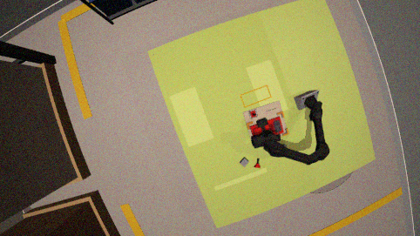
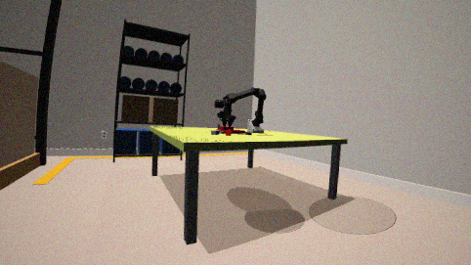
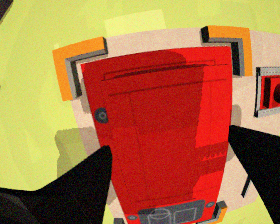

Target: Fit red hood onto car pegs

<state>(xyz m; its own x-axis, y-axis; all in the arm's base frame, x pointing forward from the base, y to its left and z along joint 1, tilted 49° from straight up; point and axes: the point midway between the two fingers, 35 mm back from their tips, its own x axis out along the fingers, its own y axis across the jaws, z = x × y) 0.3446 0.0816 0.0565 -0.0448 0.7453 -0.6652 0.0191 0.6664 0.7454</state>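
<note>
Right now the red hood is right at my gripper tip. From my gripper tip the other things lie so: grey engine block 1 cm below; then jig 4 cm behind, 2 cm to the right, 3 cm below.
</note>
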